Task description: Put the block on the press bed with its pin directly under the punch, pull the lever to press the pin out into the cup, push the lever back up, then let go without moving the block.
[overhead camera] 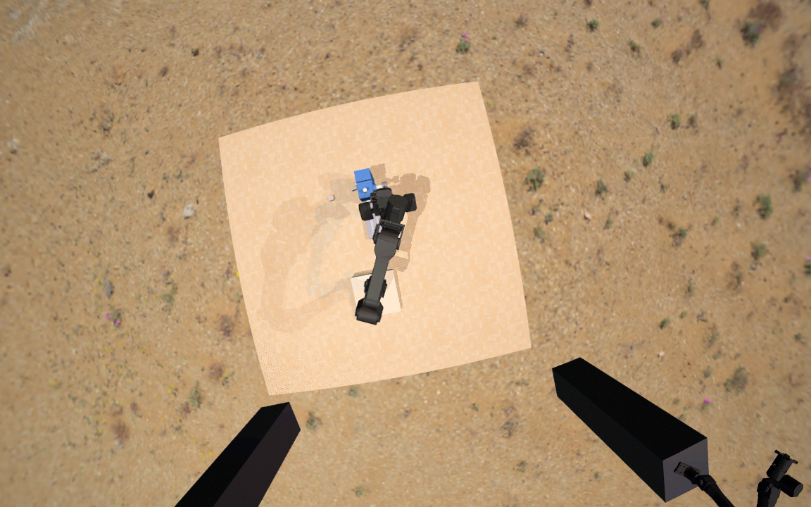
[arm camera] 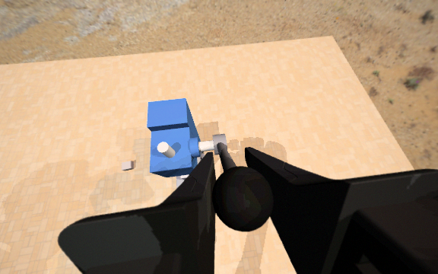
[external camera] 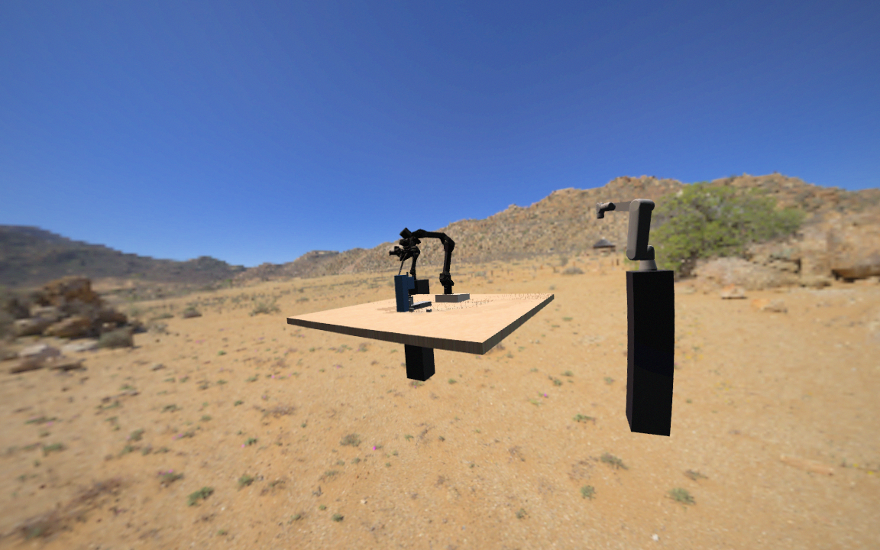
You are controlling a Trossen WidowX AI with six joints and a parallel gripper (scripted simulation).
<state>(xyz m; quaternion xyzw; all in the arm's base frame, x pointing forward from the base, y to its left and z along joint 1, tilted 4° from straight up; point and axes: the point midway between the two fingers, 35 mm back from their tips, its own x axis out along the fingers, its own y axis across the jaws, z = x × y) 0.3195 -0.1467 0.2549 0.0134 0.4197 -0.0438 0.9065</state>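
Now: gripper tip 1 cm short of the lever, 1 cm to the right of it and 4 cm above it. From my gripper tip the other things lie so: punch ram (5 cm ahead, 7 cm to the left, 16 cm below).
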